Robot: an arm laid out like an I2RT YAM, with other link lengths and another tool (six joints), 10 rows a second.
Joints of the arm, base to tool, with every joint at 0 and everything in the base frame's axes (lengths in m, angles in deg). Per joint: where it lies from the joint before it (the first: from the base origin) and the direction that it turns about. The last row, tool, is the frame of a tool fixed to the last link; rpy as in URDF.
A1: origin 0 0 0.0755 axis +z
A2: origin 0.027 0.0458 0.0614 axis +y
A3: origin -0.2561 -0.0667 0 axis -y
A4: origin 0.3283 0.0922 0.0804 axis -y
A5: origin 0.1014 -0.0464 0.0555 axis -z
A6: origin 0.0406 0 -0.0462 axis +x
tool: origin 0.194 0.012 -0.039 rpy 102.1 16 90
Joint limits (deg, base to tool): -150..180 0..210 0..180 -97..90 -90..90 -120..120
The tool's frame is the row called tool.
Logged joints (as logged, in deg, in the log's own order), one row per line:
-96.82 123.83 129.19 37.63 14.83 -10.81
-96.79 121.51 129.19 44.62 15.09 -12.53
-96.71 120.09 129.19 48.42 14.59 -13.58
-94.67 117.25 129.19 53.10 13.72 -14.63
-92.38 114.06 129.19 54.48 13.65 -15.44
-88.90 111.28 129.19 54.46 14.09 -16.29
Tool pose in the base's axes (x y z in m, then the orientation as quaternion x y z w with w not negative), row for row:
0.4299 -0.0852 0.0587 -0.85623 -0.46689 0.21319 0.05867
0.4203 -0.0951 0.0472 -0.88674 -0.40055 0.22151 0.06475
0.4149 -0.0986 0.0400 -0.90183 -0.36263 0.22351 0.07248
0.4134 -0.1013 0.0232 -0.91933 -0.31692 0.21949 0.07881
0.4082 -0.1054 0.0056 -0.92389 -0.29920 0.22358 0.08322
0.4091 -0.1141 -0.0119 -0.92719 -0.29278 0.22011 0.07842
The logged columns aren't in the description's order. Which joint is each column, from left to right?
Columns, left to right: A4, A3, A2, A6, A5, A1.
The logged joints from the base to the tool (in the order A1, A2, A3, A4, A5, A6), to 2 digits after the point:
-10.81 129.19 123.83 -96.82 14.83 37.63
-12.53 129.19 121.51 -96.79 15.09 44.62
-13.58 129.19 120.09 -96.71 14.59 48.42
-14.63 129.19 117.25 -94.67 13.72 53.10
-15.44 129.19 114.06 -92.38 13.65 54.48
-16.29 129.19 111.28 -88.90 14.09 54.46

